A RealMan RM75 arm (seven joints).
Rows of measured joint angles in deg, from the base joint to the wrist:
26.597 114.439 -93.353 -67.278 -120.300 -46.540 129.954
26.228 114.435 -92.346 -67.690 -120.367 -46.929 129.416
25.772 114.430 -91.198 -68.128 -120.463 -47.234 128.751
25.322 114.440 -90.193 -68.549 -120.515 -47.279 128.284
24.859 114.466 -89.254 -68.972 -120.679 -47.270 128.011
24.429 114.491 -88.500 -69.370 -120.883 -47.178 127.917
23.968 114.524 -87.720 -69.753 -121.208 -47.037 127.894
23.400 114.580 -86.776 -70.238 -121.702 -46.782 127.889
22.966 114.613 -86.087 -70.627 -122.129 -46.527 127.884
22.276 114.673 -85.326 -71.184 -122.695 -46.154 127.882
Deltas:
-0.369 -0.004 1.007 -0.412 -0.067 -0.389 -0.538
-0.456 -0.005 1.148 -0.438 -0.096 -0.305 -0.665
-0.450 0.010 1.005 -0.421 -0.052 -0.045 -0.467
-0.463 0.026 0.939 -0.423 -0.164 0.009 -0.273
-0.430 0.025 0.754 -0.398 -0.204 0.092 -0.094
-0.461 0.033 0.780 -0.383 -0.325 0.141 -0.023
-0.568 0.056 0.944 -0.485 -0.494 0.255 -0.005
-0.434 0.033 0.689 -0.389 -0.427 0.255 -0.005
-0.690 0.060 0.761 -0.557 -0.566 0.373 -0.002

